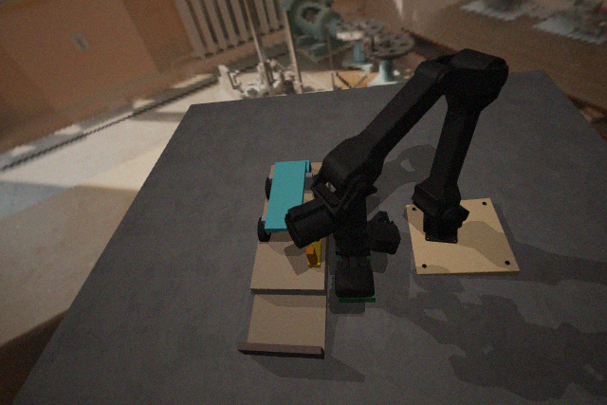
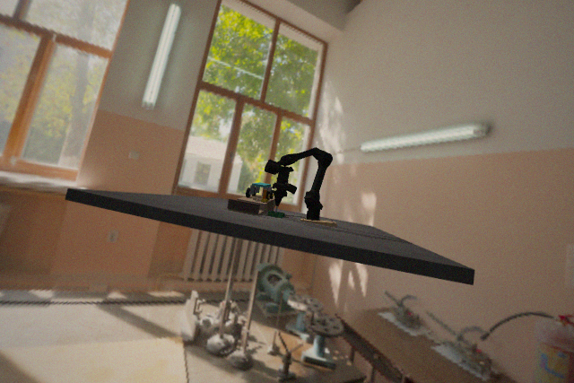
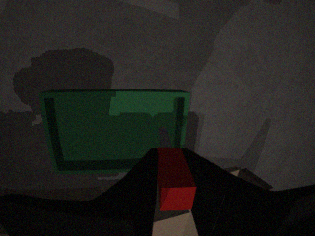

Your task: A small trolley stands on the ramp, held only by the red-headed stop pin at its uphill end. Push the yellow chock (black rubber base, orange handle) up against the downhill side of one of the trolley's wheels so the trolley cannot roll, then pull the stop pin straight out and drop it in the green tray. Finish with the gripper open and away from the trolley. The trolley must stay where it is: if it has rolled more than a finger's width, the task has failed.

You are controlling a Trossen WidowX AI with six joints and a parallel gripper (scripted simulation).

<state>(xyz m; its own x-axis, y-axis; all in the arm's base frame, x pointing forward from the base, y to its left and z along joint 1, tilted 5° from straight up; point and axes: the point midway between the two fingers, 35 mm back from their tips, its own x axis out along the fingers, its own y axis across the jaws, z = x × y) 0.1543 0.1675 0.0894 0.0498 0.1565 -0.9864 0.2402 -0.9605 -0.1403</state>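
My gripper tip is 6 cm above the green tray, 3 cm to the left of it and 1 cm short of it. The rest, counted from my gripper tip: lower ramp piece: 12 cm ahead, 9 cm to the left, 6 cm below; yellow chock: 9 cm ahead, 3 cm to the right, 3 cm above; red-headed stop pin: right at my gripper tip.
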